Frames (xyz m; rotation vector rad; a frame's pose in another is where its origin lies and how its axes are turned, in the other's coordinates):
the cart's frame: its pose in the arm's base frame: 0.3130 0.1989 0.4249 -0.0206 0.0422 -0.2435
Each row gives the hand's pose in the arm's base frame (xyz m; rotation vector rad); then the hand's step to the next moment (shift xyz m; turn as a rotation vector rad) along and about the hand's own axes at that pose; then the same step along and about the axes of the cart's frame.
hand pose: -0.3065 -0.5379 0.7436 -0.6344 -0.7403 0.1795
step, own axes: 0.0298 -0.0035 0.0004 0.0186 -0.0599 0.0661
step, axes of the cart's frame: 0.0179 0.0127 0.0204 -0.0349 -0.0200 0.0818
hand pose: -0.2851 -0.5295 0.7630 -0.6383 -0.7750 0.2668
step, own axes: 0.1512 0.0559 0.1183 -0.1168 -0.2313 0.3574
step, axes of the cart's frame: -0.0246 0.1598 0.1177 -0.3212 -0.1638 0.2547
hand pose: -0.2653 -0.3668 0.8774 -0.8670 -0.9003 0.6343
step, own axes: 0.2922 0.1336 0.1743 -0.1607 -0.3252 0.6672
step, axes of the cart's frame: -0.1127 0.3413 0.0666 -0.6058 -0.2042 0.4100
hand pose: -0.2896 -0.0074 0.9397 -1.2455 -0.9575 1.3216
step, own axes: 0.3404 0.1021 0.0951 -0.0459 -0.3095 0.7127
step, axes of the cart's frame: -0.1556 0.3032 -0.1386 -0.6700 -0.1010 0.3830
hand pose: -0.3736 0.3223 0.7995 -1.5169 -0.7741 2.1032
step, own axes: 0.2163 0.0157 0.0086 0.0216 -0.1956 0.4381
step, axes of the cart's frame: -0.0963 0.1060 -0.1631 -0.4339 -0.0304 0.2035
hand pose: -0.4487 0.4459 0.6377 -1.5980 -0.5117 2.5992
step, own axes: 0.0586 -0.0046 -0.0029 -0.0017 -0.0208 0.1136
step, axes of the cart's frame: -0.0268 0.0121 -0.0510 -0.0981 -0.0350 0.0499
